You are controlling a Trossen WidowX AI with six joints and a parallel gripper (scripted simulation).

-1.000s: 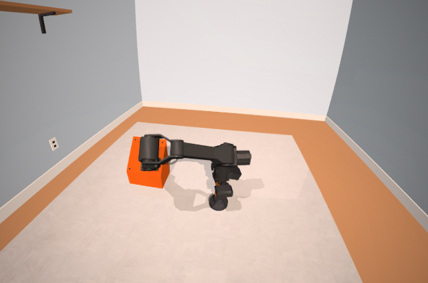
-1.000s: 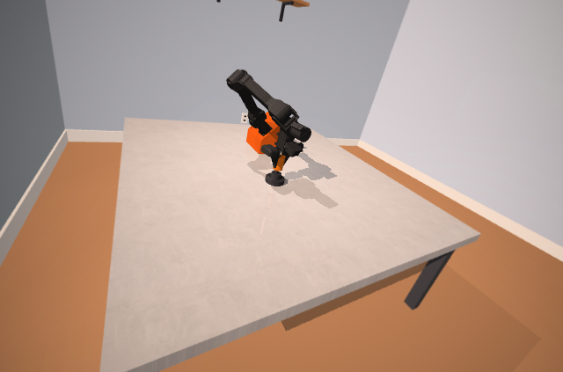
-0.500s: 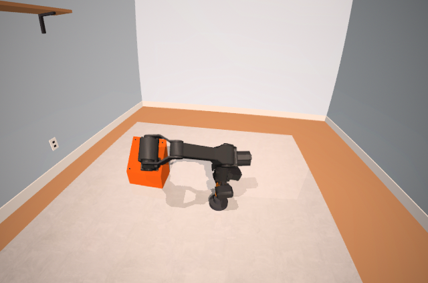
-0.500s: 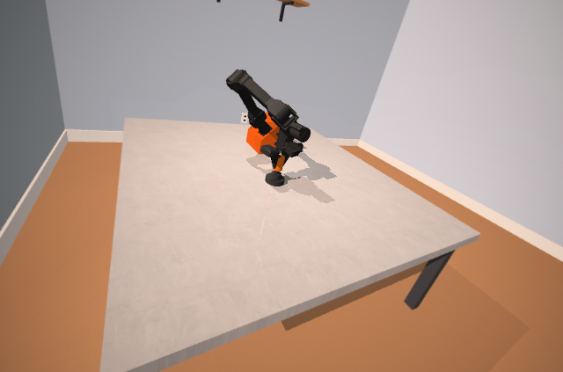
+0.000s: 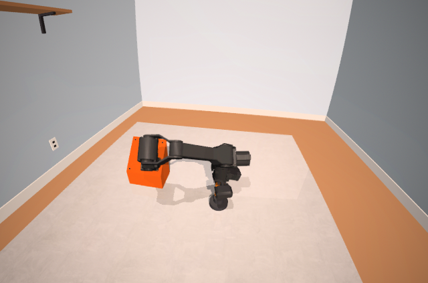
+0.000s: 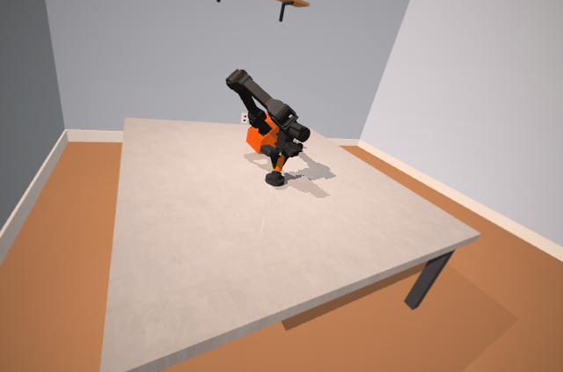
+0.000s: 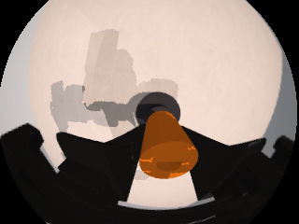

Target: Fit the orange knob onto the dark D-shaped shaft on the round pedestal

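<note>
Right now the orange knob is 2 cm above my gripper tip. Also, from my gripper tip: shaft 4 cm below.
</note>
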